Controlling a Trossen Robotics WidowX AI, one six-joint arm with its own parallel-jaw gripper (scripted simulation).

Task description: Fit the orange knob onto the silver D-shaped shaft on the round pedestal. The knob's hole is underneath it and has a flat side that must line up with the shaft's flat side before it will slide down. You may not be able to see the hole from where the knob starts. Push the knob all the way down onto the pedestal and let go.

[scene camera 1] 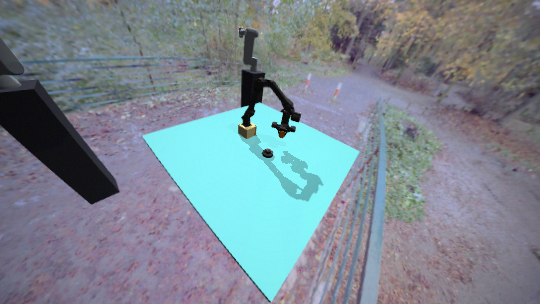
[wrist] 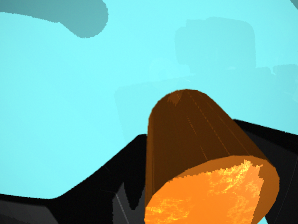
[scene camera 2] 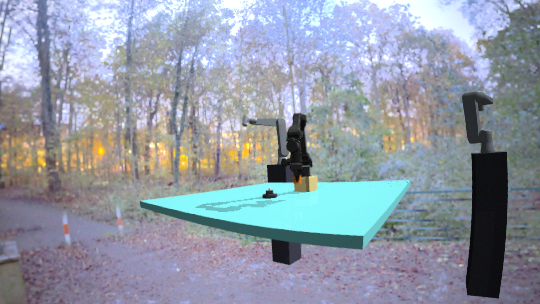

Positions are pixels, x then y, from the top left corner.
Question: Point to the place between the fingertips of my gripper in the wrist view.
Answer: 188,135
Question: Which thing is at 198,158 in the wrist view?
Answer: An orange knob.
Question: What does my gripper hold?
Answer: An orange knob.
